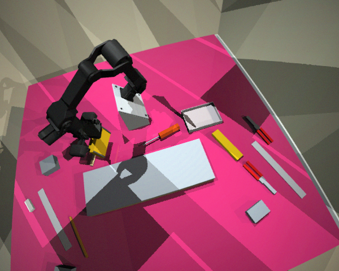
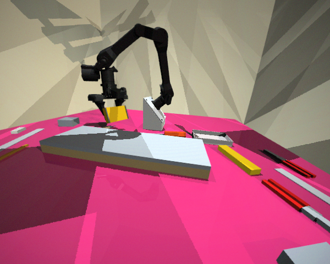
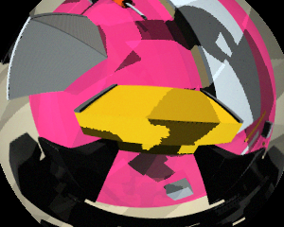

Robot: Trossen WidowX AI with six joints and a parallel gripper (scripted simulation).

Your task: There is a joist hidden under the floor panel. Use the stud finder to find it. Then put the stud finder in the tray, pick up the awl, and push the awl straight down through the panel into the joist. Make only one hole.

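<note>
My gripper tip is 10 mm to the right of the yellow stud finder and 10 mm past it. Also, from my gripper tip: pencil (350 mm ahead, 140 mm to the right, 70 mm below); white eraser (360 mm to the right, 180 mm ahead, 70 mm below); awl (70 mm below, 20 mm to the right).
</note>
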